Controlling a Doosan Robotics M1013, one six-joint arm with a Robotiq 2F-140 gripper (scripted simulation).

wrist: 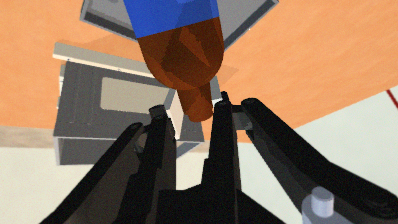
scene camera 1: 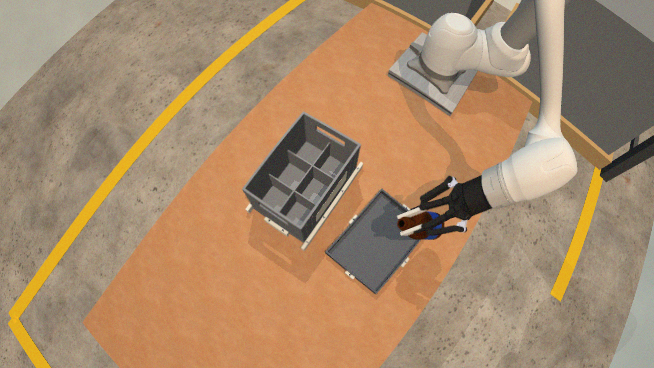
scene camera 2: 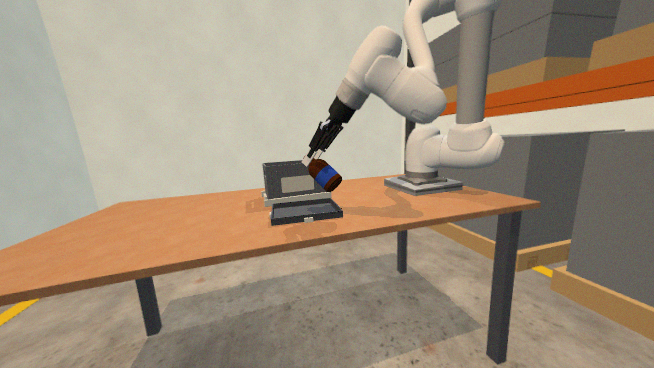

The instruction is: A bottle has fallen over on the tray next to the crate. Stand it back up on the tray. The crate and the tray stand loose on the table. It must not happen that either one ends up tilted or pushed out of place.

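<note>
The wrist view shows the gripper, and scene camera 2 shows it as well. A grey tray and a grey crate also appear in the pictures of the scene.
</note>
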